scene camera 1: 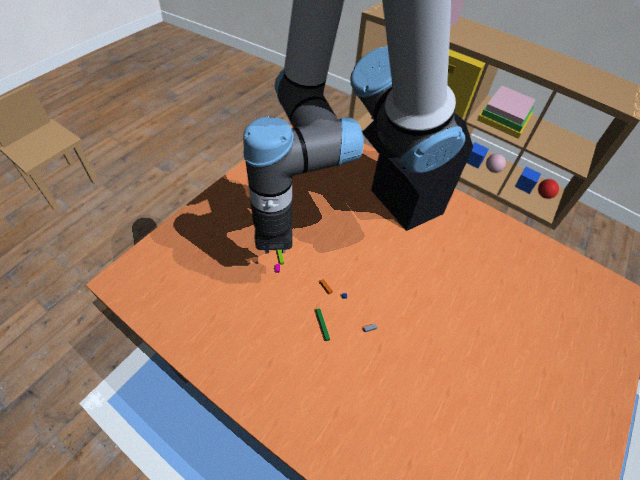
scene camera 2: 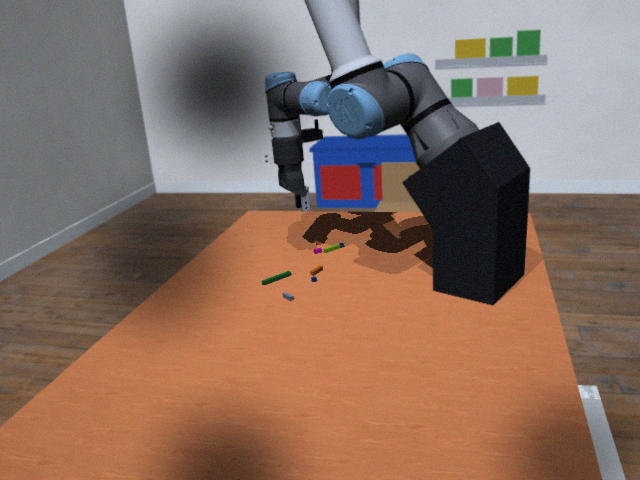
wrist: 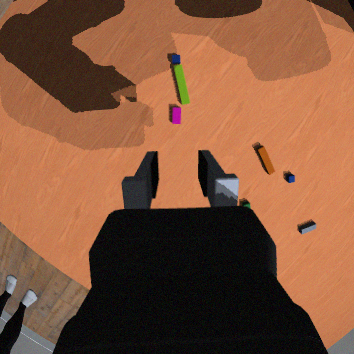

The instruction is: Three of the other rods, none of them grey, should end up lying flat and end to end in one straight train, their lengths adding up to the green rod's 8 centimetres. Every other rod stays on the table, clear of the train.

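Frame: origin at the arm's base, x ahead, y left, z up, level; metres.
Where they show: gripper, between the fingertips: (scene camera 1: pixel 275 249) (scene camera 2: pixel 303 208) (wrist: pixel 177 164); arm's base, origin of its link: (scene camera 2: pixel 450 151).
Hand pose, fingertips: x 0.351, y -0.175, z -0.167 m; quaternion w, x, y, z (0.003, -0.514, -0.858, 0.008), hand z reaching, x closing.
Each offset is from my fingertips to the top centre of the thing.
My gripper (scene camera 1: pixel 275 251) (scene camera 2: pixel 302 208) (wrist: pixel 177 164) is partly open, empty and raised above the table. A lime rod @[dx -0.066, dy -0.026, dz -0.120 m] (scene camera 1: pixel 280 256) (scene camera 2: pixel 332 248) (wrist: pixel 181 84) lies flat. A small blue rod @[dx -0.092, dy -0.047, dz -0.120 m] (scene camera 2: pixel 341 244) (wrist: pixel 175 59) is at its far end, touching or nearly so; the gripper hides it in scene camera 1. A magenta rod @[dx -0.028, dy -0.014, dz -0.120 m] (scene camera 1: pixel 277 268) (scene camera 2: pixel 317 250) (wrist: pixel 176 115) lies off the lime rod's other end, with a small gap, slightly offset and turned. An orange rod @[dx -0.033, dy +0.119, dz -0.120 m] (scene camera 1: pixel 325 286) (scene camera 2: pixel 316 270) (wrist: pixel 266 159) and a second small blue rod @[dx -0.029, dy +0.170, dz -0.120 m] (scene camera 1: pixel 344 295) (scene camera 2: pixel 313 279) (wrist: pixel 291 178) lie apart.
The long green rod @[dx +0.063, dy +0.152, dz -0.120 m] (scene camera 1: pixel 322 324) (scene camera 2: pixel 276 277) (wrist: pixel 246 205) lies beyond the orange rod, mostly hidden in the wrist view. A grey rod @[dx +0.024, dy +0.257, dz -0.120 m] (scene camera 1: pixel 370 328) (scene camera 2: pixel 287 296) (wrist: pixel 308 228) lies near it. The black robot base (scene camera 1: pixel 413 191) (scene camera 2: pixel 465 222) stands at the table's edge.
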